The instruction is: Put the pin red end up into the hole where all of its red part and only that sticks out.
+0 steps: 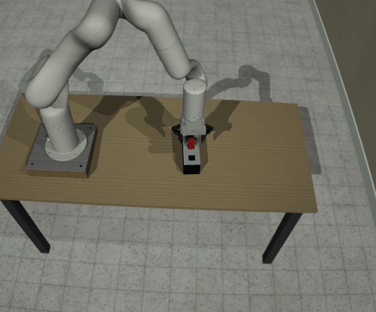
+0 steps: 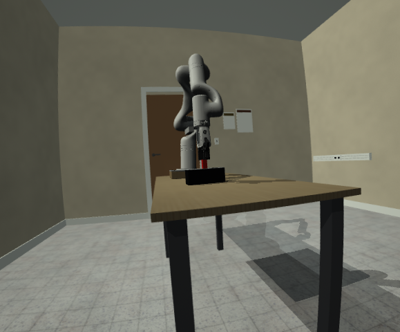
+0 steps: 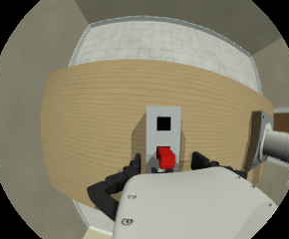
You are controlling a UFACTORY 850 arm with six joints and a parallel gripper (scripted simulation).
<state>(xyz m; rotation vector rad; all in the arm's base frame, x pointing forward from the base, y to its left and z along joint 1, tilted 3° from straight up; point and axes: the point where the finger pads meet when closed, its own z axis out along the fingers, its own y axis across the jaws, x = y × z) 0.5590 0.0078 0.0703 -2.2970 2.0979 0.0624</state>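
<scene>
Now: hand 3 cm above the pin. Round my hand: black block (9 cm below).
</scene>
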